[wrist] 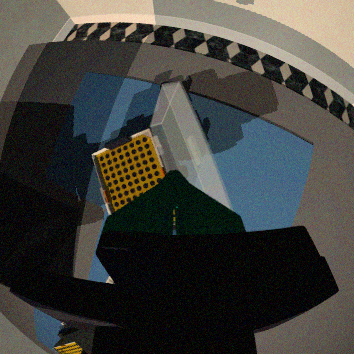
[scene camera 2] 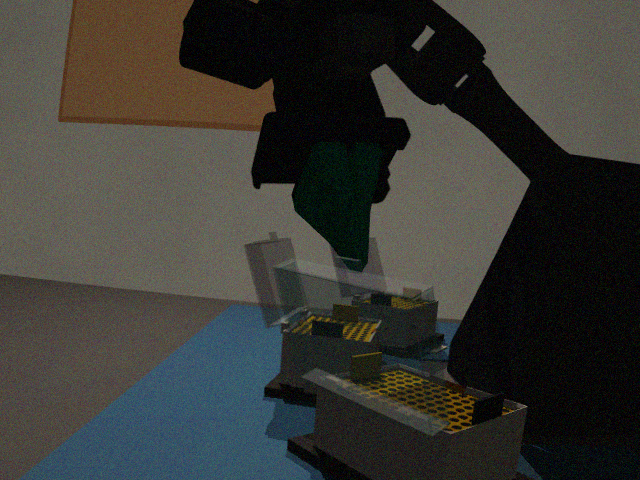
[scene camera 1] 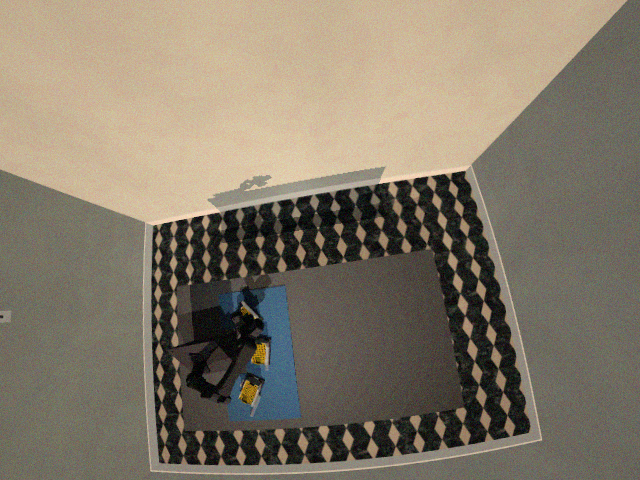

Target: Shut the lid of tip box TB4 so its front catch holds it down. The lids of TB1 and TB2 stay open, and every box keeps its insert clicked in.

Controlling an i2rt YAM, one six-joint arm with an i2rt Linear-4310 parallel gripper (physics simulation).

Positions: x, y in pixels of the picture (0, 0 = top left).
Labels:
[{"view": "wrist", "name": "my gripper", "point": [173, 177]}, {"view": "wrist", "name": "yellow insert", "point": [129, 167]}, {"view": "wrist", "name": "tip box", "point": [147, 132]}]

